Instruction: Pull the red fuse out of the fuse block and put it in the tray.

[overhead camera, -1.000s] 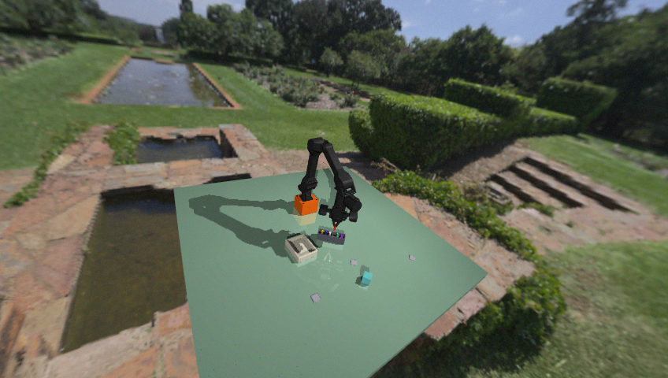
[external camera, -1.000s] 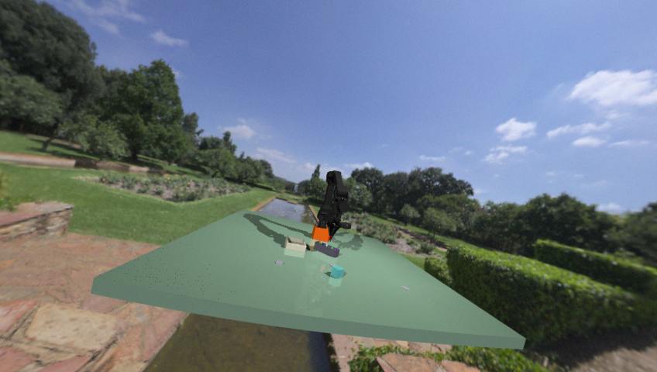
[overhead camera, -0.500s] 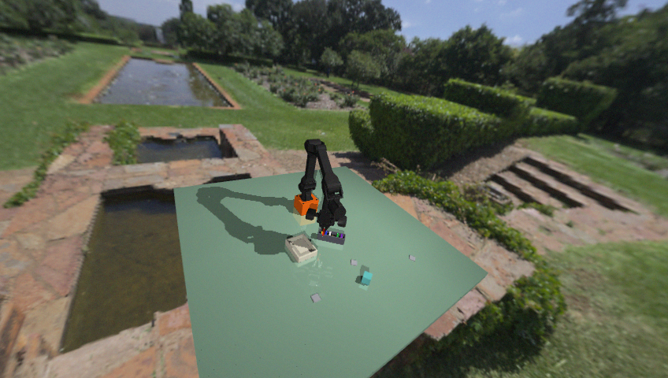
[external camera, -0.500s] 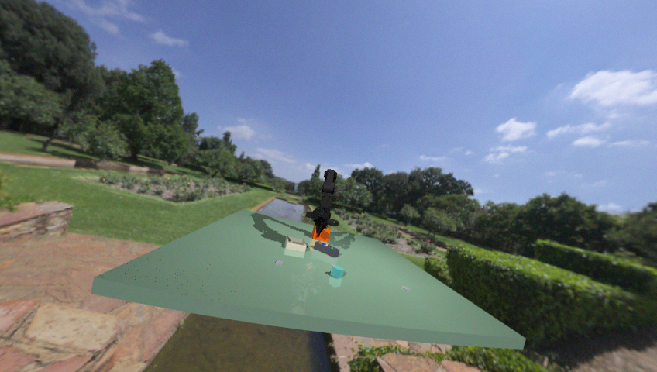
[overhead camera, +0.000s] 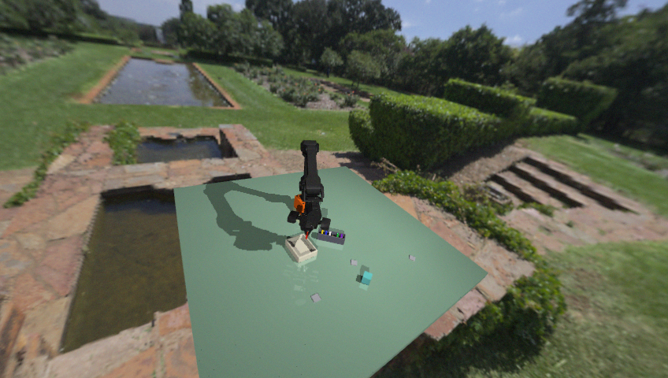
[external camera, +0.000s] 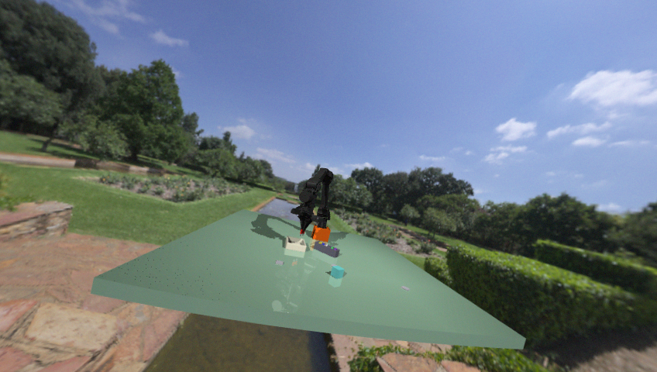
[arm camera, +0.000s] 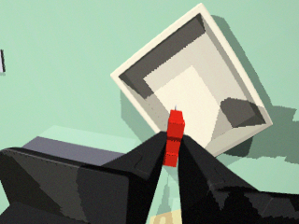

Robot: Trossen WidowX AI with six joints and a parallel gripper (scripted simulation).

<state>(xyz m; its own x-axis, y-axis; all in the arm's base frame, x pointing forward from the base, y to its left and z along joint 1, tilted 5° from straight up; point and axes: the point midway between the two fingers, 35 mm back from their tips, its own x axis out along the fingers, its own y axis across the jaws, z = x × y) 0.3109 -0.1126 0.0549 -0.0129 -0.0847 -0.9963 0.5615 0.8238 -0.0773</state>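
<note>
The cream tray is 90 mm below my gripper tip and 20 mm to the right of it. From my gripper tip the other things lie so: blue fuse (130 mm to the left, 70 mm below, 40 mm behind); red fuse (10 mm below); yellow fuse (110 mm to the left, 70 mm below, 50 mm behind).
</note>
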